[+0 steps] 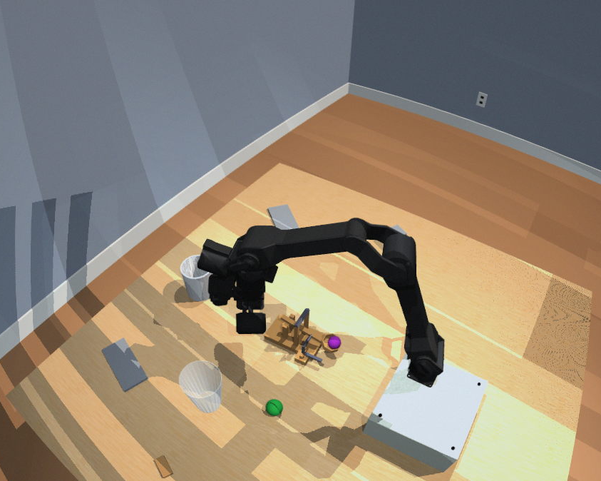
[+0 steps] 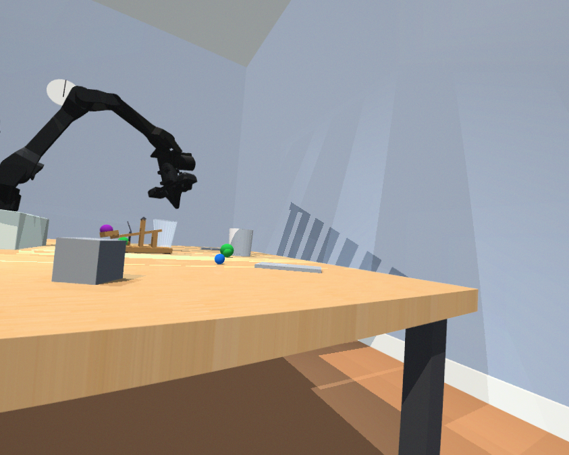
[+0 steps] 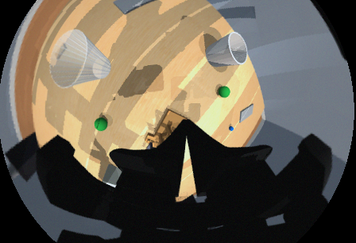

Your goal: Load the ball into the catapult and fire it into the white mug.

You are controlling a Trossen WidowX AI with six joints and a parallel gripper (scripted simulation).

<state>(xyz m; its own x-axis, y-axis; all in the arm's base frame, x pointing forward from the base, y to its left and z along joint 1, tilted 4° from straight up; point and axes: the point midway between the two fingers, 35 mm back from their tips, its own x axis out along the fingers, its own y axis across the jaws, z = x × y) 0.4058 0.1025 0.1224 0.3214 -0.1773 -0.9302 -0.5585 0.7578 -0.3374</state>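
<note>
Right now the purple ball is 19 cm behind my gripper tip, 9 cm below it and 8 cm to the right of it. The rest, counted from my gripper tip: white mug 23 cm ahead, 13 cm below, 5 cm to the right; then translucent mug 21 cm to the left, 12 cm below, 2 cm behind; then wooden catapult 12 cm behind, 10 cm below, 5 cm to the right.
</note>
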